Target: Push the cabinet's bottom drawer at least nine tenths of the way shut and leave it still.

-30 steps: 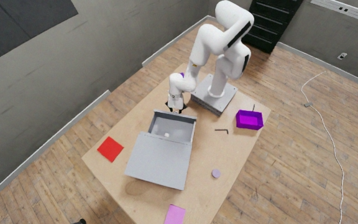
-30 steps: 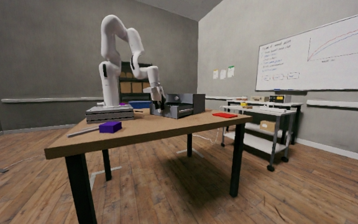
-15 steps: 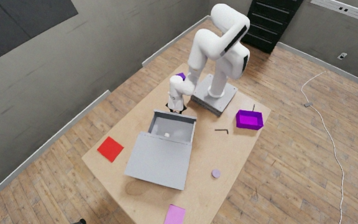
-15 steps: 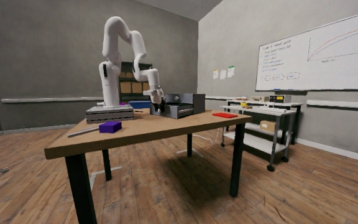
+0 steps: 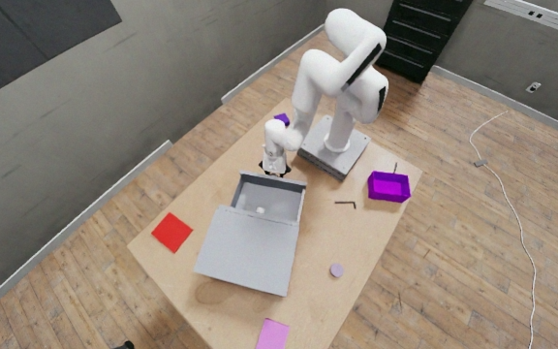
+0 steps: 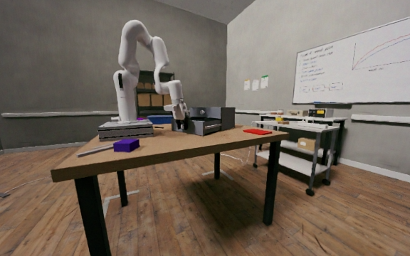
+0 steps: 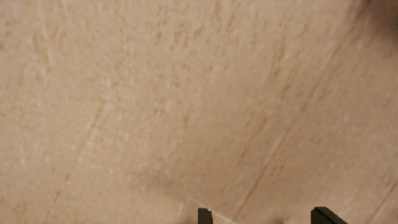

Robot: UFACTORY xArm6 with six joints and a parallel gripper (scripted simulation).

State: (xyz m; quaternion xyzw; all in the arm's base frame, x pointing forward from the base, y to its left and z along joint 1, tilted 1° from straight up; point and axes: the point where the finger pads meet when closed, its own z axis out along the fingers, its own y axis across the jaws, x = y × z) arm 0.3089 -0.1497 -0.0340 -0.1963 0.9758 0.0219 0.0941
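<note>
Right now the bottom drawer is 120 mm ahead of my hand, 50 mm to the left of it and 20 mm below it. Round my hand: grey cabinet: 230 mm ahead, 90 mm to the left, 20 mm above; then lilac disc: 180 mm ahead, 430 mm to the left, 40 mm below; then purple block: 320 mm behind, 190 mm to the right, 30 mm below.
</note>
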